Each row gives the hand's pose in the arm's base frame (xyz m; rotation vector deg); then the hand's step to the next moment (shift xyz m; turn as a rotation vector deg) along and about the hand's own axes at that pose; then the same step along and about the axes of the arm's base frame.
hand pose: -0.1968 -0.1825 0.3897 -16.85 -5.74 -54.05
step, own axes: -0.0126 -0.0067 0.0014 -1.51 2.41 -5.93
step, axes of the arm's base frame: -0.0127 0.0066 0.0000 0.81 0.78 -6.48
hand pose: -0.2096 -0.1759 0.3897 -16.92 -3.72 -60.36
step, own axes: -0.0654 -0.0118 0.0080 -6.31 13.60 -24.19
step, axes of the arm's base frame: -0.0420 0.0521 -0.0025 6.48 5.04 -27.25
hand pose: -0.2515 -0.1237 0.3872 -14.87 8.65 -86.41
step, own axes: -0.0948 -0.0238 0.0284 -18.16 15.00 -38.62
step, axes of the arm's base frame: -0.0214 0.0956 0.0277 3.39 15.81 -42.25
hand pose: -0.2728 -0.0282 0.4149 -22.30 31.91 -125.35
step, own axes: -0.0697 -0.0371 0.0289 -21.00 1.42 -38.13
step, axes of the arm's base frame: 0.0316 0.0682 0.0377 -3.47 25.54 -35.11
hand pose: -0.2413 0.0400 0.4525 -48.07 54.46 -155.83
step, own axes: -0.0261 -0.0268 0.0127 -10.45 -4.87 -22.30
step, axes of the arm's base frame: 0.0301 0.0223 0.0126 -3.28 18.89 -16.21
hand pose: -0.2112 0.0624 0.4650 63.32 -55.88 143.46
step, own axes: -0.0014 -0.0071 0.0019 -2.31 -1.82 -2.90
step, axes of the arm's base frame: 0.0053 0.0041 0.0033 0.76 3.39 -2.23
